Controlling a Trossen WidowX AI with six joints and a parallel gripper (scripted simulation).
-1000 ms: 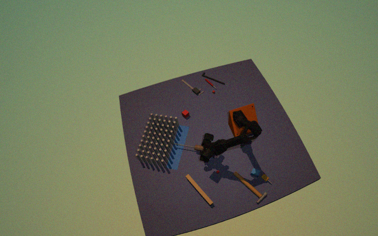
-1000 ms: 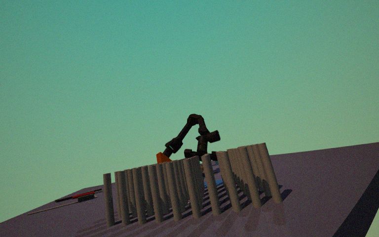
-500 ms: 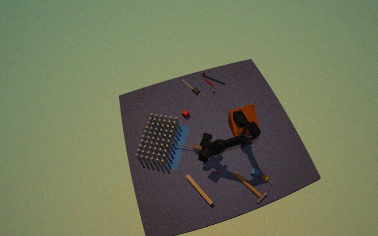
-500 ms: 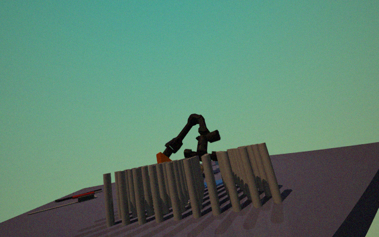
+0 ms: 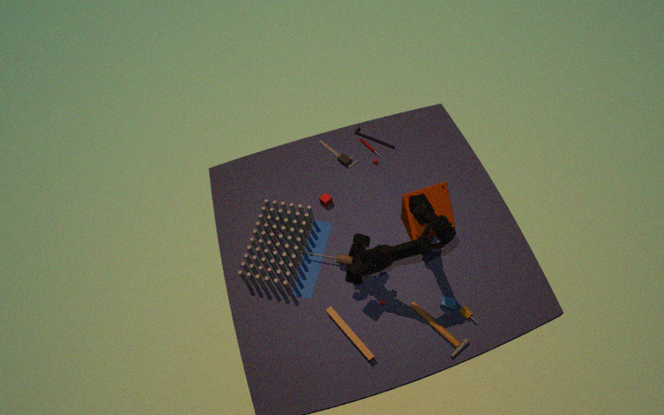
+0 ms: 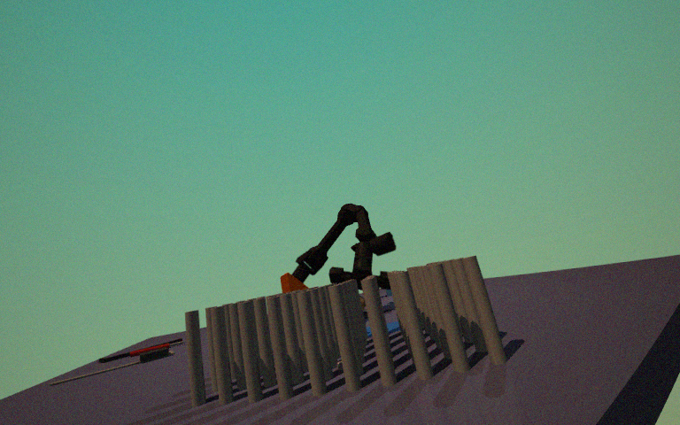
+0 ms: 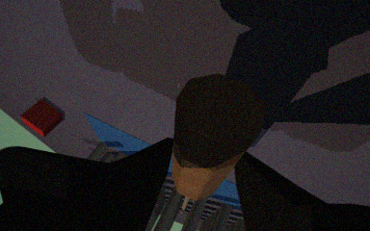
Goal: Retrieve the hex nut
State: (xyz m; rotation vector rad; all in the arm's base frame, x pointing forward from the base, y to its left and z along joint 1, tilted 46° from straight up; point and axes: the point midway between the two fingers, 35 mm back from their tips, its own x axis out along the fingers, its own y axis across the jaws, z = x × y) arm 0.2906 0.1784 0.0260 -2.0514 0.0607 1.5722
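The blue taped strip lies 140 mm ahead of my gripper tip, 60 mm to the right of it and 40 mm below it. From my gripper tip the other things lie so: blue cube (340 mm behind, 280 mm to the left, 20 mm below); hook tool (100 mm ahead, 40 mm to the right, 10 mm below); red cube (320 mm to the right, 40 mm ahead, 20 mm below).
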